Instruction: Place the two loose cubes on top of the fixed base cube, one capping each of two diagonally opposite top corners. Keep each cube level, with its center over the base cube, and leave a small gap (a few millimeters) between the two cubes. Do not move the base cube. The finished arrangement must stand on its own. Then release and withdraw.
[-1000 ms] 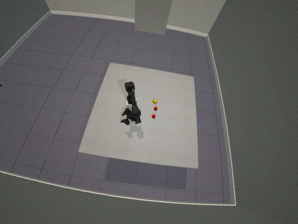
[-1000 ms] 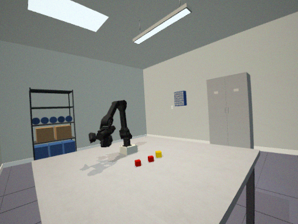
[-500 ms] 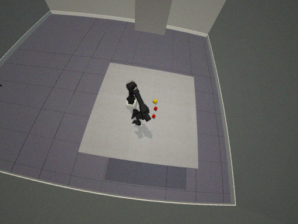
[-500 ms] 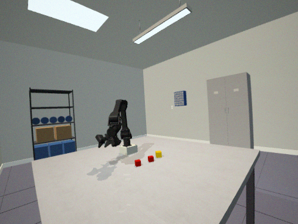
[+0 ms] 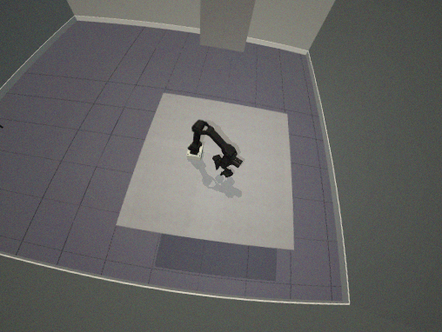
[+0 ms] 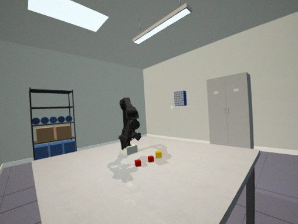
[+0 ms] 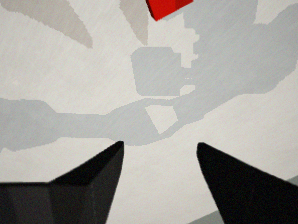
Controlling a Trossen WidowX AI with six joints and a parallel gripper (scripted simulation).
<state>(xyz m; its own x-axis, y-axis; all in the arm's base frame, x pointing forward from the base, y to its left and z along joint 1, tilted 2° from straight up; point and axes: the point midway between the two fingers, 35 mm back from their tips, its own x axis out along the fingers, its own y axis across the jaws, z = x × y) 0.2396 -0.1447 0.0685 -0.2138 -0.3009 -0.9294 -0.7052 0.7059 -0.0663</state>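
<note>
Now: the yellow base cube 5 cm ahead of my gripper tip, 26 cm to the left of it and 9 cm below it.
</note>
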